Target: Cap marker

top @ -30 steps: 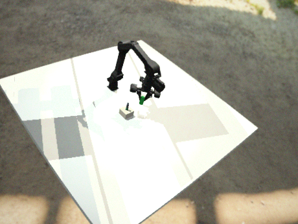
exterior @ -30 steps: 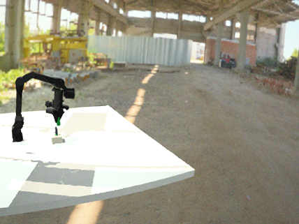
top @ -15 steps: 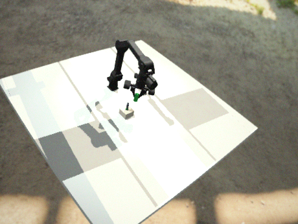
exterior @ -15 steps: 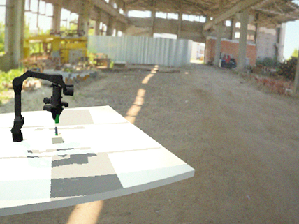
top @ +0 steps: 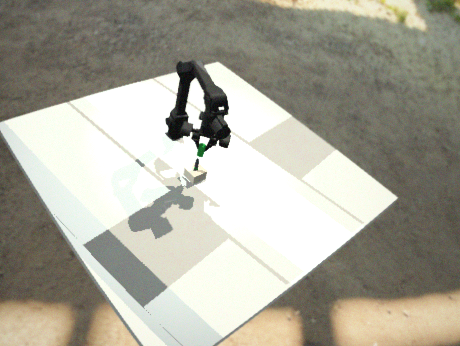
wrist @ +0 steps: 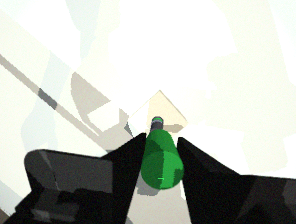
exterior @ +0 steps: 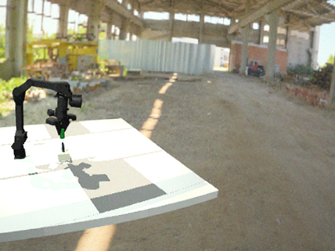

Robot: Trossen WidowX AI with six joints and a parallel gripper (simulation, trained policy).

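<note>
Right now the holder block is 1 cm to the right of my gripper tip and 11 cm below it. Also, from my gripper tip: green cap (1 cm ahead, 1 cm to the right, 1 cm above).
</note>
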